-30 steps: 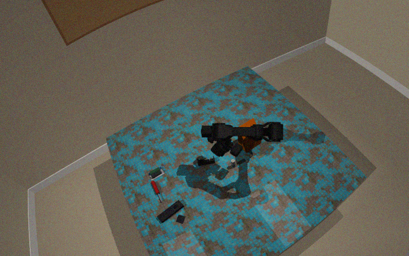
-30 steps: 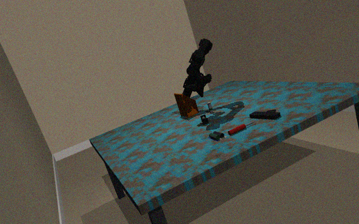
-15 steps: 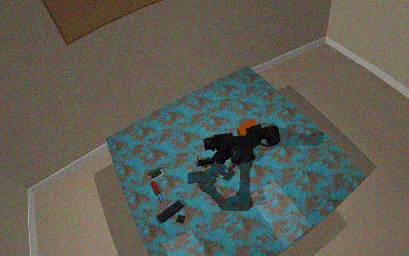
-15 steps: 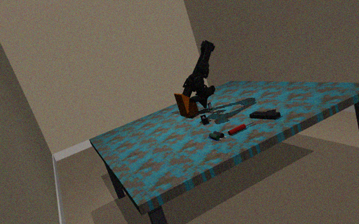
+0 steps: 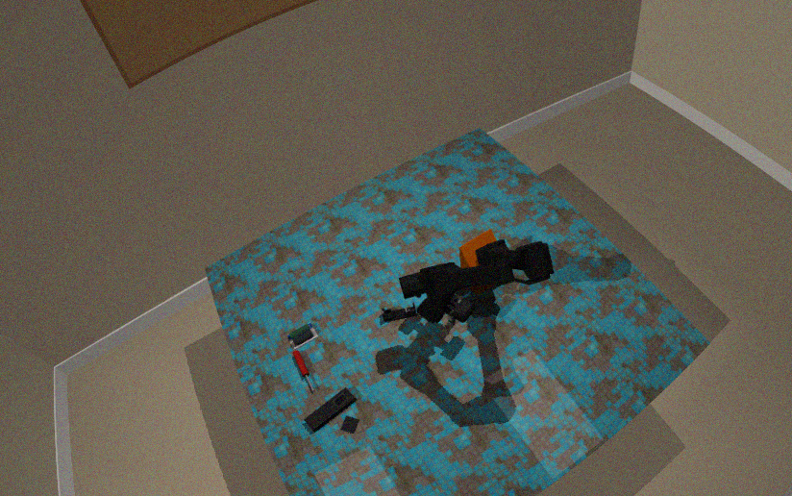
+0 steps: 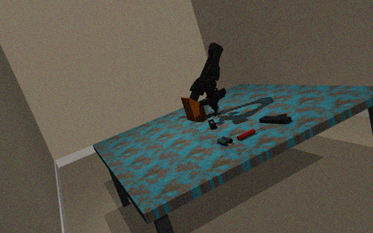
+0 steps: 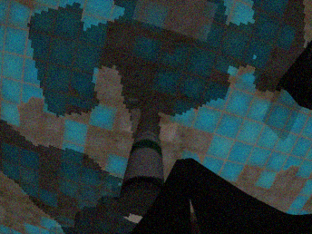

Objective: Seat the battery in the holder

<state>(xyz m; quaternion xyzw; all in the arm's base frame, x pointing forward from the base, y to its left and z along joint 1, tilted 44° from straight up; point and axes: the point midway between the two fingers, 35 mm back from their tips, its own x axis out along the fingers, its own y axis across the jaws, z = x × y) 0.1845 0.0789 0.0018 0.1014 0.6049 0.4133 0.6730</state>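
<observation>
Now: gripper tip 10 mm past the battery, 20 mm to the right of it and 10 mm above it. From my gripper tip the other things lie so: black square (390 mm ahead, 170 mm to the left, 40 mm below); then long black box (430 mm ahead, 100 mm to the left, 30 mm below); then red-handled screwdriver (450 mm ahead, 40 mm to the right, 30 mm below).
</observation>
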